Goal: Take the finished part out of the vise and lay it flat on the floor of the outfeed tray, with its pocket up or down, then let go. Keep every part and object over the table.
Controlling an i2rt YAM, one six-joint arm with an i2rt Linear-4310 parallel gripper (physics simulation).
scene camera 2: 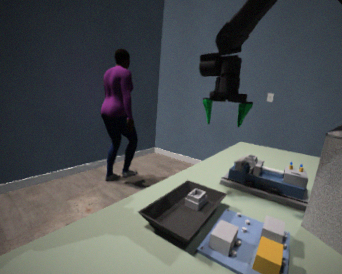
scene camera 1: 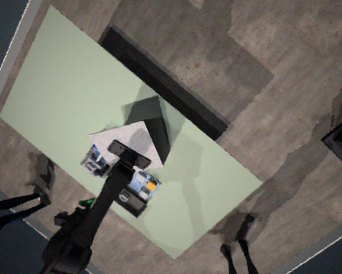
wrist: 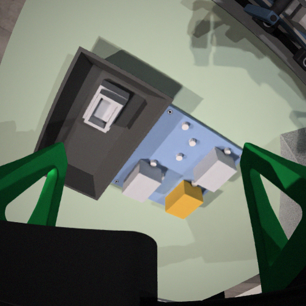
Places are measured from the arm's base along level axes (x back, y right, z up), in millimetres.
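Where they show: gripper, fingertip midpoint: (scene camera 2: 223, 125); arm's base, link origin: (scene camera 1: 130, 155).
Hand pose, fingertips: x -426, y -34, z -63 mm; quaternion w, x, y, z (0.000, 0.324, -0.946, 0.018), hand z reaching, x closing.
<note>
Things, the pixels of their centre, and the offset from my fingertips. "*": a spot on its surface instead.
- blue-and-grey vise, body centre: (scene camera 2: 265, 175) (scene camera 1: 100, 157) dx +120, dy +199, dz -193 mm
- grey piece, body centre: (scene camera 2: 251, 160) (scene camera 1: 91, 167) dx +56, dy +191, dz -145 mm
- dark outfeed tray, surface spot: (scene camera 2: 165, 221) (scene camera 1: 137, 207) * dx -14, dy -237, dz -230 mm
- light grey part, body centre: (scene camera 2: 196, 198) (scene camera 1: 124, 196) dx -4, dy -112, dz -213 mm
- orange block, body centre: (scene camera 2: 268, 256) (scene camera 1: 151, 184) dx +215, dy -189, dz -217 mm
The blue-and-grey vise (scene camera 1: 98, 154) (scene camera 2: 272, 185) (wrist: 262, 14) stands at the back right in scene camera 2 and is partly cut off in the wrist view. A grey piece (scene camera 1: 91, 166) (scene camera 2: 248, 162) shows at its jaw end; its pocket is too small to tell clearly. The dark outfeed tray (scene camera 1: 136, 208) (scene camera 2: 165, 221) (wrist: 75, 160) holds a light grey part (scene camera 1: 123, 197) (scene camera 2: 196, 199) (wrist: 105, 106) on its floor, pocket up. My gripper (scene camera 2: 225, 124) (wrist: 153, 152) is open and empty, high above the table, with the tray and blue plate between and beyond its green fingers in the wrist view.
A blue plate (scene camera 1: 140, 179) (wrist: 150, 142) with pegs, two grey blocks (scene camera 2: 223, 237) (wrist: 214, 170) and an orange block (scene camera 1: 151, 185) (scene camera 2: 269, 256) (wrist: 184, 199) adjoins the tray. A tall grey block (scene camera 1: 110, 136) (scene camera 2: 327, 185) (wrist: 295, 145) stands near the vise and plate.
</note>
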